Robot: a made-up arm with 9 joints. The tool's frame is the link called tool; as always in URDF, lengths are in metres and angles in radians. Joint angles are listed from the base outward.
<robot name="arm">
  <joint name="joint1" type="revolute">
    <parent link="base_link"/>
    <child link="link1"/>
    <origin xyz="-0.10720 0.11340 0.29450" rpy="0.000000 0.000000 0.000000"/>
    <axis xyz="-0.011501 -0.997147 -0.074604"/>
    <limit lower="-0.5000" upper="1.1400"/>
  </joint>
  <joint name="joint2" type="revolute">
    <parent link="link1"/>
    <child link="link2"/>
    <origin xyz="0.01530 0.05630 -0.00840" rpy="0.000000 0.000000 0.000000"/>
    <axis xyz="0 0 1"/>
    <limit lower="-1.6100" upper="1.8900"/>
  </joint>
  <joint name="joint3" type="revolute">
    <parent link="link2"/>
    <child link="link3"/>
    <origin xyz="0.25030 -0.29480 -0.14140" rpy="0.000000 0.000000 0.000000"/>
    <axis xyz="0 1 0"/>
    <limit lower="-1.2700" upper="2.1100"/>
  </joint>
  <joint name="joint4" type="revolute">
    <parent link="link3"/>
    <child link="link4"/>
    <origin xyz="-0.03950 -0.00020 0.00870" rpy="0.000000 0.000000 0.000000"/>
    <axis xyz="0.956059 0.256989 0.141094"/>
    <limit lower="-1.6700" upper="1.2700"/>
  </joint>
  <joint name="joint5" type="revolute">
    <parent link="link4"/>
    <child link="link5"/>
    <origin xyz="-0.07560 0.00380 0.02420" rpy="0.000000 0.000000 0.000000"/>
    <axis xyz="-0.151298 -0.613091 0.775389"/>
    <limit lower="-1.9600" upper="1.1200"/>
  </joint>
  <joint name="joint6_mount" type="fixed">
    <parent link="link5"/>
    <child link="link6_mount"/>
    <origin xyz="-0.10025 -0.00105 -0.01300" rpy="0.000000 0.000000 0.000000"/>
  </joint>
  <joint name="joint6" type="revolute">
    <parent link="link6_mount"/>
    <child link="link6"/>
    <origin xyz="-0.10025 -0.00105 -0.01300" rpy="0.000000 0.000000 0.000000"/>
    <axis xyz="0 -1 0"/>
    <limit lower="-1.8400" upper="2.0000"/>
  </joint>
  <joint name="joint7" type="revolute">
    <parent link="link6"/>
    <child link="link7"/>
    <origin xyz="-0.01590 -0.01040 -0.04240" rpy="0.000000 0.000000 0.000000"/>
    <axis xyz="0 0 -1"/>
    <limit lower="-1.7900" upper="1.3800"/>
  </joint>
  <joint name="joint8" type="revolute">
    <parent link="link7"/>
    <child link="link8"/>
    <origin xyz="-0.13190 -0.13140 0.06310" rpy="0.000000 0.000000 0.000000"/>
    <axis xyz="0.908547 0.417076 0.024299"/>
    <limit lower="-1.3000" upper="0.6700"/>
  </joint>
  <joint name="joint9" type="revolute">
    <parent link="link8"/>
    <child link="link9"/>
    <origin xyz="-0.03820 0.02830 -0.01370" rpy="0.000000 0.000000 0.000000"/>
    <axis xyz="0 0 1"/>
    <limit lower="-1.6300" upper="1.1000"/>
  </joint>
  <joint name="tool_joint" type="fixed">
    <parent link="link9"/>
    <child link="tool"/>
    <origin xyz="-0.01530 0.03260 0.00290" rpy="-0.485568 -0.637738 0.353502"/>
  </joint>
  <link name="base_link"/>
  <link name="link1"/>
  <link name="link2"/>
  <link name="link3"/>
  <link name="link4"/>
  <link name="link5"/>
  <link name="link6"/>
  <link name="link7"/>
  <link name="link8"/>
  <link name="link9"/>
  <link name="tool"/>
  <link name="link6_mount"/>
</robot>
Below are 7 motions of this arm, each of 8 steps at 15 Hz.
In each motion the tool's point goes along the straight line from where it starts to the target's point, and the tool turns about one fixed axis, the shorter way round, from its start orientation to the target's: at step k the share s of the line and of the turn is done. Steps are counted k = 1, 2, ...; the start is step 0. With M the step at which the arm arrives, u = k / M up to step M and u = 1 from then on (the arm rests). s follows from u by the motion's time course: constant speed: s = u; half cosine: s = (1 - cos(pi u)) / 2; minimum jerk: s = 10 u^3 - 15 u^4 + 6 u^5.
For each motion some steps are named. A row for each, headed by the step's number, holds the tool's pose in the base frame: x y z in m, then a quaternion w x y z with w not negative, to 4 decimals.
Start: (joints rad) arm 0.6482 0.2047 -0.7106 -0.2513 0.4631 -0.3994 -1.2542 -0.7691 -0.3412
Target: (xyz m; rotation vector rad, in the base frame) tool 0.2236 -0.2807 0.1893 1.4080 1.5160 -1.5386
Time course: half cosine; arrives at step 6
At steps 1, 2, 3, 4, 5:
1: 0.2288 -0.3574 0.1883 0.0210 0.4746 0.7550 -0.4520
2: 0.2278 -0.3424 0.1885 0.0726 0.4891 0.7242 -0.4806
3: 0.2264 -0.3218 0.1888 0.1424 0.5054 0.6768 -0.5160
4: 0.2250 -0.3013 0.1890 0.2111 0.5172 0.6235 -0.5470
5: 0.2240 -0.2862 0.1892 0.2602 0.5230 0.5810 -0.5667

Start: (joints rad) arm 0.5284 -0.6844 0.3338 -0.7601 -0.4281 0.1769 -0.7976 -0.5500 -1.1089
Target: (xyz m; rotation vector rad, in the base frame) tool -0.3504 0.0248 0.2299 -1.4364 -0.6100 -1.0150
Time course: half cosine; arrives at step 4
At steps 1, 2, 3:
1: -0.3633 0.0259 0.1508 0.5250 -0.6581 -0.3323 -0.4253
2: -0.3580 0.0254 0.1836 0.5557 -0.6428 -0.3040 -0.4309
3: -0.3526 0.0250 0.2163 0.5853 -0.6262 -0.2750 -0.4356

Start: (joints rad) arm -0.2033 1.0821 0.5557 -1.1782 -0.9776 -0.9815 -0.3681 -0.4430 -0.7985
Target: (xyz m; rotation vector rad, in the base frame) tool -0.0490 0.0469 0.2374 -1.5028 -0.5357 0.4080
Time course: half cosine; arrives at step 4
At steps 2, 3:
2: -0.0634 0.0687 0.2678 0.6648 -0.7122 -0.1465 0.1713
3: -0.0532 0.0533 0.2463 0.6761 -0.6827 -0.2118 0.1789

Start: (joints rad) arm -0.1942 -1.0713 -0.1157 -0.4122 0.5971 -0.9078 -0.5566 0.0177 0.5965
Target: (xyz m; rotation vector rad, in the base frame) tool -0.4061 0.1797 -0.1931 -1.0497 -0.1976 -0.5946
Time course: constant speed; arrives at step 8
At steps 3, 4, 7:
3: -0.5292 0.0580 0.1400 0.9732 -0.2219 0.0328 0.0514
4: -0.5046 0.0824 0.0733 0.9592 -0.2822 0.0074 -0.0162
7: -0.4307 0.1554 -0.1265 0.8661 -0.4457 -0.0684 -0.2157

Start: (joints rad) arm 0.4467 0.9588 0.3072 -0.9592 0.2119 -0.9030 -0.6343 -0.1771 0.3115
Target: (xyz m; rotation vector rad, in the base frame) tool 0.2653 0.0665 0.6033 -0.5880 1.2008 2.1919
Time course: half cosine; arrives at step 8
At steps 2, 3, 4, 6, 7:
2: 0.1043 -0.1096 0.5167 0.4363 -0.4557 0.0418 0.7748
3: 0.1349 -0.0762 0.5332 0.4146 -0.4180 0.1231 0.7989
4: 0.1710 -0.0367 0.5526 0.3842 -0.3687 0.2176 0.8180
6: 0.2377 0.0363 0.5884 0.3157 -0.2659 0.3841 0.8259
7: 0.2581 0.0586 0.5994 0.2918 -0.2318 0.4321 0.8212

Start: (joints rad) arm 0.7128 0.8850 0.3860 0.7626 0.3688 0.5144 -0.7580 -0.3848 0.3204
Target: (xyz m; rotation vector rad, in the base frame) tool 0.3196 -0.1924 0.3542 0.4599 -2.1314 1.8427
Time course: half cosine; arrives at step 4
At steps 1, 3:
1: 0.2714 -0.2296 0.3224 0.1836 0.1312 -0.7386 0.6353
3: 0.3113 -0.1988 0.3487 0.1499 0.1546 -0.7390 0.6383

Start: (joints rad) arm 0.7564 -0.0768 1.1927 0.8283 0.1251 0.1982 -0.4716 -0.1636 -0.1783
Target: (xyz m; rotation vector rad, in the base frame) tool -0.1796 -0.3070 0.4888 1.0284 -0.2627 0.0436
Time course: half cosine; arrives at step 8
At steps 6, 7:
6: -0.1960 -0.3030 0.4797 0.8780 0.4522 -0.1562 0.0156
7: -0.1839 -0.3060 0.4864 0.8665 0.4806 -0.1333 0.0194

